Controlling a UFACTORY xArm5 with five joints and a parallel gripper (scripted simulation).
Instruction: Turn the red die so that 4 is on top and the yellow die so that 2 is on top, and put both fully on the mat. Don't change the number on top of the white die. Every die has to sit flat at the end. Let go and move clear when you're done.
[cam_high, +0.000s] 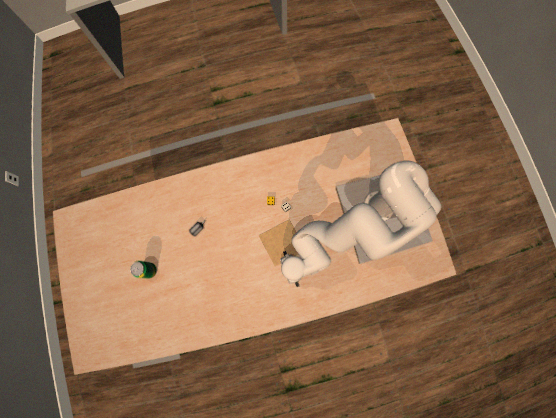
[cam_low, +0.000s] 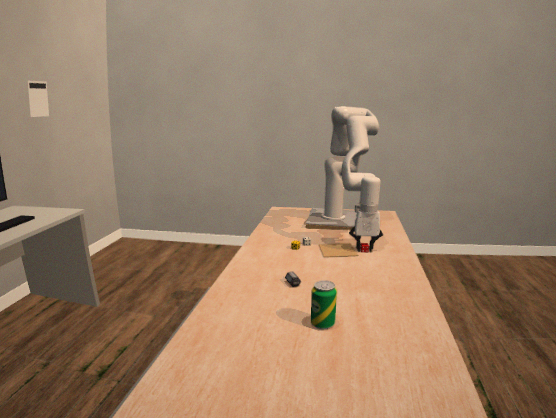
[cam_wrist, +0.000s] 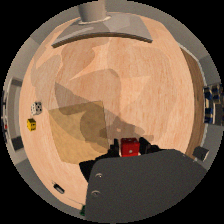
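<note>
Now: the red die 10 mm below my hand. The rest, counted from my hand: brown mat (20 mm ahead, 110 mm to the right, 20 mm below); then yellow die (50 mm ahead, 280 mm to the right, 10 mm below); then white die (250 mm to the right, 10 mm below).
</note>
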